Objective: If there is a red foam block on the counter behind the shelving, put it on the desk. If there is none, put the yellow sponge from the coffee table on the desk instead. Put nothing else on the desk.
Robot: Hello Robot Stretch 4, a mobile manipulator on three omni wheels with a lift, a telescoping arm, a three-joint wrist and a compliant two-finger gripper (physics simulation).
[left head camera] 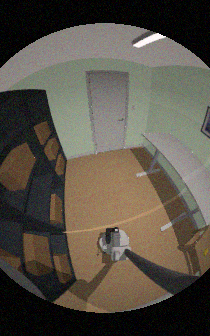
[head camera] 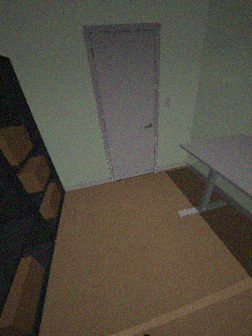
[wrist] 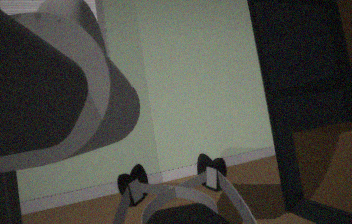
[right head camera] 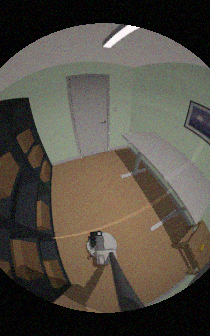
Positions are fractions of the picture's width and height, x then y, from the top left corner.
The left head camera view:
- grey door: 0.51, 0.27
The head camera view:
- grey door: 0.49, 0.18
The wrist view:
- my gripper: 0.49, 0.77
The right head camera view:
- grey door: 0.42, 0.28
